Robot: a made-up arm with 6 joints.
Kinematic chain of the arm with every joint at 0, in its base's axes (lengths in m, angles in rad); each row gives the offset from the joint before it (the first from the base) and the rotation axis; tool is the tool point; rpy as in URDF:
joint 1: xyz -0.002 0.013 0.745 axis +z
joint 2: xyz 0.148 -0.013 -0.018 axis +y
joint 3: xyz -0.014 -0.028 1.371 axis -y
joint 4: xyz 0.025 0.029 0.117 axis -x
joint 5: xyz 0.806 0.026 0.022 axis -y
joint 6: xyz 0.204 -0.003 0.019 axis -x
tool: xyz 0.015 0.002 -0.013 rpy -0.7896 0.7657 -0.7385
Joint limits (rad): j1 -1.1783..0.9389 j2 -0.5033..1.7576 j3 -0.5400..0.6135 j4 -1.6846..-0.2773 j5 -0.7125..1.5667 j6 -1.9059..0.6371
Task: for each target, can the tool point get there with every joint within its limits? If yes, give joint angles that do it. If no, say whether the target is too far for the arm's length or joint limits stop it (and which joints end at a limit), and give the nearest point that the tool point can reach.
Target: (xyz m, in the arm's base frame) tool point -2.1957 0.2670 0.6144
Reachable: no: joint limits stop it (at a limit: joint 1, joint 2, joint 3, joint 4, joint 5, joint 6) | nearest point -0.1290 -0.3482 2.0156 | short by 2.572 m
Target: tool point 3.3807 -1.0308 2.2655
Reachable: no: too far | nearest point 2.1159 -0.6405 1.6651 | short by 1.453 m
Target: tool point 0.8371 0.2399 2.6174
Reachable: yes | joints 0.2140 -0.1241 0.2877 -1.0250 -0.3908 -1.4836
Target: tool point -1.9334 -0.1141 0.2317
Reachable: no: joint limits stop it (at a limit: joint 1, joint 2, joint 3, joint 4, joint 6) | nearest point 0.1499 -0.9775 -0.2664 | short by 2.309 m
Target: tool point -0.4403 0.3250 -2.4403
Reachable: no: too far | nearest point 0.5868 0.8354 -0.4597 | short by 2.289 m
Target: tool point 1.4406 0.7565 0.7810
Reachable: yes | joints 0.4997 0.7836 -0.4509 -0.7356 0.1753 0.0925
